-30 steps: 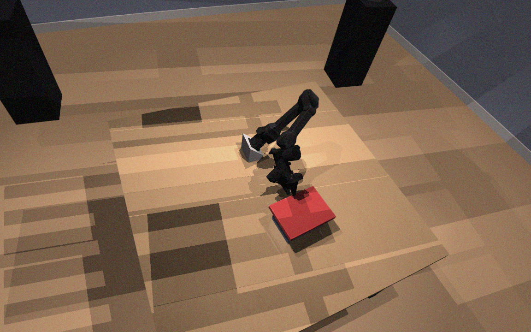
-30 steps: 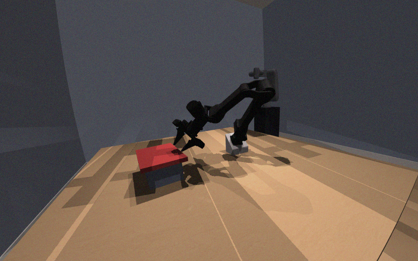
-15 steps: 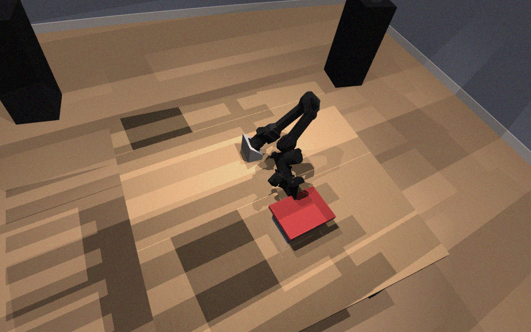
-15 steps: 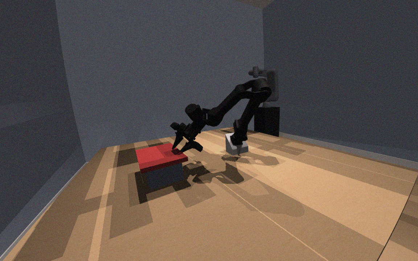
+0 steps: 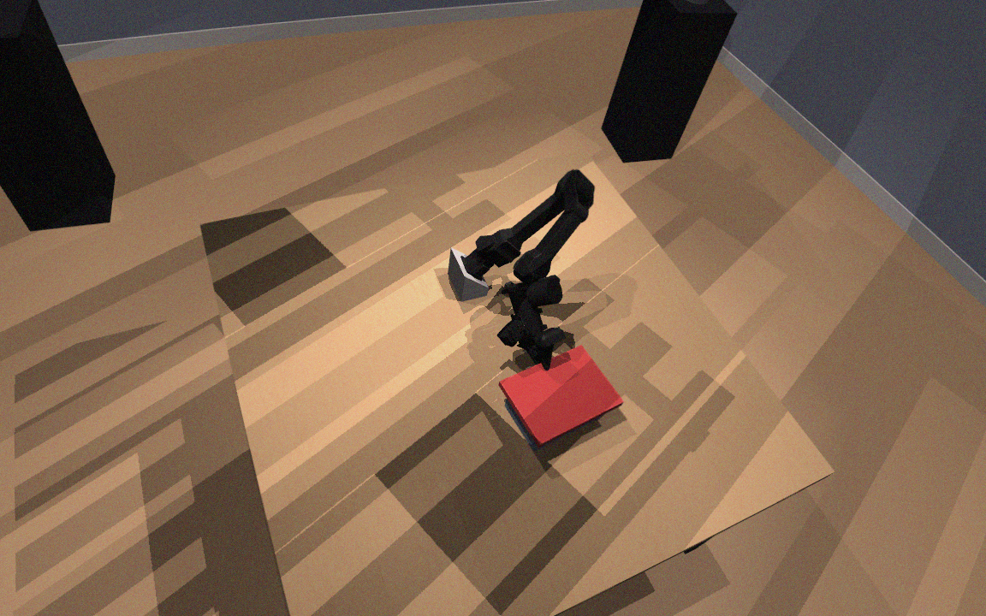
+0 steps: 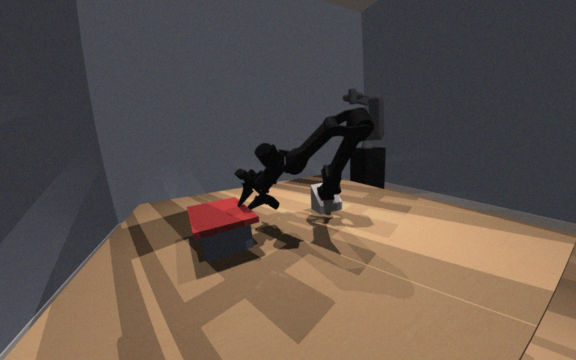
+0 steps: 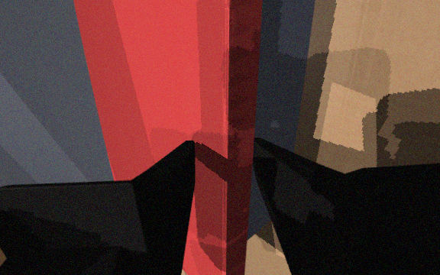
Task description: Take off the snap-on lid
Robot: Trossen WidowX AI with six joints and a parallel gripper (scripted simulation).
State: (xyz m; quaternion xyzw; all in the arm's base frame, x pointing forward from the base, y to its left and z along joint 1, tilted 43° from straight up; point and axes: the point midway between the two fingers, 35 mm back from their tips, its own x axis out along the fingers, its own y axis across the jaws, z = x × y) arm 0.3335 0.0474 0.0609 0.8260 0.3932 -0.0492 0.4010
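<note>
Now: the red lid 7 cm ahead of my gripper tip, 2 cm to the left of it and 1 cm above it. Also, from my gripper tip: storage box 7 cm ahead, 2 cm to the left, 4 cm below.
</note>
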